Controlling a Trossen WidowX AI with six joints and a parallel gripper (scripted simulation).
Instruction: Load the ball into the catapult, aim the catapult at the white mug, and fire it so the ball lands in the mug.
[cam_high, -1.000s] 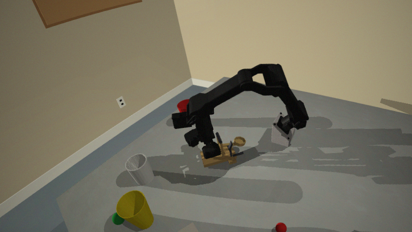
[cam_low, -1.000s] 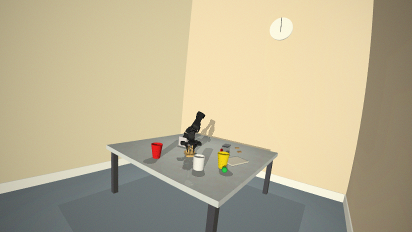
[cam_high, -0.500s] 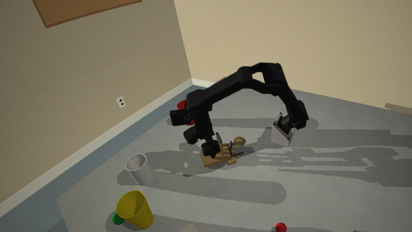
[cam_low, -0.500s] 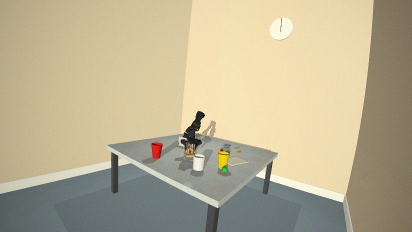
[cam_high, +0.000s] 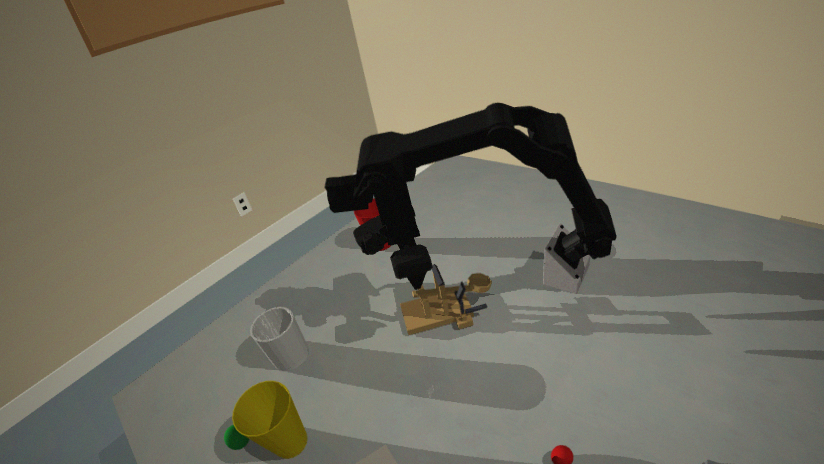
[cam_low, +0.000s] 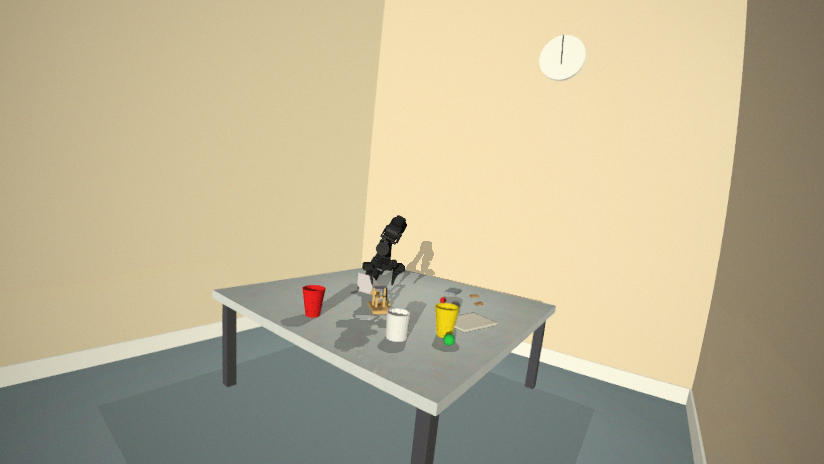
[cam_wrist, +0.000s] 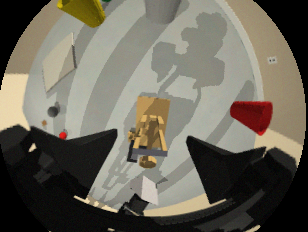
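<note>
My gripper tip is now 340 mm to the right of the small red ball, 170 mm short of it and 110 mm above it. From my gripper tip the other things lie so: red cup: 240 mm to the right, 180 mm behind, 100 mm below; then white mug: 210 mm to the right, 210 mm ahead, 100 mm below; then yellow cup: 350 mm ahead, 100 mm below, 60 mm to the right.
</note>
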